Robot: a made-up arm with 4 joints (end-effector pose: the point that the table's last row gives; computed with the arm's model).
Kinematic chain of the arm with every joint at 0, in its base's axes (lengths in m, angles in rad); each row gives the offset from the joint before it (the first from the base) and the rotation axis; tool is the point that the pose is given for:
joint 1: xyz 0 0 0.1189 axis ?
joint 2: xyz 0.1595 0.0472 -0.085 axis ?
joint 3: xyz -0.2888 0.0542 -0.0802 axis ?
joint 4: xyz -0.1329 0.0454 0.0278 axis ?
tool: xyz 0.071 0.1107 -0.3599
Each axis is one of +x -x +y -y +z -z.
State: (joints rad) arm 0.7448 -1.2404 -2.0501 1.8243
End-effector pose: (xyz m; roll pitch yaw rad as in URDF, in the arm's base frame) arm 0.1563 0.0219 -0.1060 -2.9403 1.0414 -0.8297
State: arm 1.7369 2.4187 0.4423 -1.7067
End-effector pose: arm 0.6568 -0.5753 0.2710 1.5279 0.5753 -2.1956
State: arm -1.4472 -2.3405 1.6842 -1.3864
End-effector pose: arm 0.8503 -0.4766 0.0834 2.0065 -1.3511 -2.8311
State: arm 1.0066 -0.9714 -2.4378 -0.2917
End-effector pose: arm -0.3279 0.3656 0.1250 -2.5125 -0.7027 -1.0806
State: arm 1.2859 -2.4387 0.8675 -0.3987
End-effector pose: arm 0.8053 0.0722 0.0452 0.9040 0.0629 -2.1435
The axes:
joint 1: +x
joint 2: +y
joint 3: -x
joint 4: -y

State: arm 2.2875 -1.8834 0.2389 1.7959
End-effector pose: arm 0.1337 -0.0547 0.4625 0.9161 -0.5291 2.8740
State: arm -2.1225 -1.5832 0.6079 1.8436
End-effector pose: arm 0.1715 -0.3307 -0.0767 -0.8365 0.3279 -2.5524
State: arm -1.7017 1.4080 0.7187 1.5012
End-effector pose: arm 0.0242 -0.0832 -0.1398 -1.8054 0.7183 -0.0440
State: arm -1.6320 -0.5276 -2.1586 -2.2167
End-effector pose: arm -0.4627 -0.5009 0.2912 2.3872 0.7317 3.0895
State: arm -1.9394 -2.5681 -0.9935 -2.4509
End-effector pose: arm 0.6479 -0.5760 0.3749 -2.8510 0.4696 -0.3551
